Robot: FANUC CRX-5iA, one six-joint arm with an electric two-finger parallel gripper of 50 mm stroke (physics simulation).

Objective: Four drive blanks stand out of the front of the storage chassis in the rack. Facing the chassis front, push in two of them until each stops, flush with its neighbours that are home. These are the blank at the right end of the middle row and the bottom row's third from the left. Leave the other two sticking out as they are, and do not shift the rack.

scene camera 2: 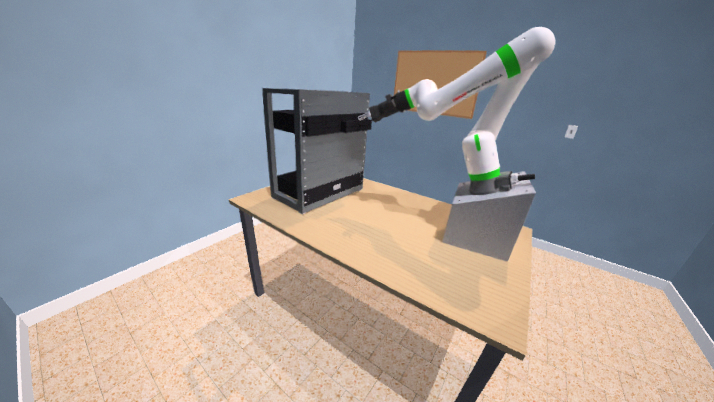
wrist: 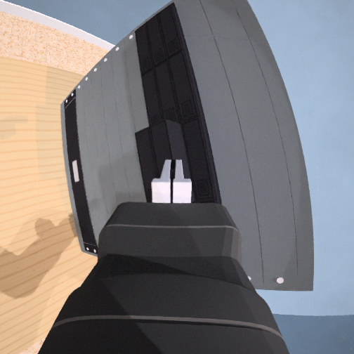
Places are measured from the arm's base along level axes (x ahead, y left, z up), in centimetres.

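Where they show: gripper, between the fingertips: (scene camera 2: 358, 118); arm's base, origin of its link: (scene camera 2: 487, 189).
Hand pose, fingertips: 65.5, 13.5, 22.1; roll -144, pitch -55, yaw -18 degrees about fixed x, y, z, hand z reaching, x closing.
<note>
Each offset is from my fingertips to the top centre of the thing, as dx, dy, dz. "spot": to the spot under its first point. Level surfaces: height alone.
The black storage chassis @[spot: +5.5, +20.6, -2.8] (scene camera 2: 321, 125) (wrist: 167, 82) sits in the upper part of the grey rack @[+21.5, +7.3, +12.6] (scene camera 2: 300, 165) (wrist: 250, 175). A dark block of protruding blank fronts @[+8.6, +1.4, -4.3] (scene camera 2: 354, 126) (wrist: 151, 152) stands out from the bottom row, towards the right. How many blanks form it cannot be told. My gripper (scene camera 2: 360, 118) (wrist: 173, 169) is shut and empty. Its fingertips are at the chassis front near its right end, just above the protruding bottom-row block. The fingers and gripper body hide the middle row's right end in the wrist view, so its depth and any contact cannot be told.
Grey panels (scene camera 2: 332, 152) (wrist: 107, 117) cover the rack front below the chassis. A second black unit (scene camera 2: 320, 192) (wrist: 73, 140) with a white label is at the rack's bottom. The rack stands on the wooden table @[dz -47.4] (scene camera 2: 400, 240) (wrist: 25, 175), opposite the arm's grey pedestal (scene camera 2: 487, 220).
</note>
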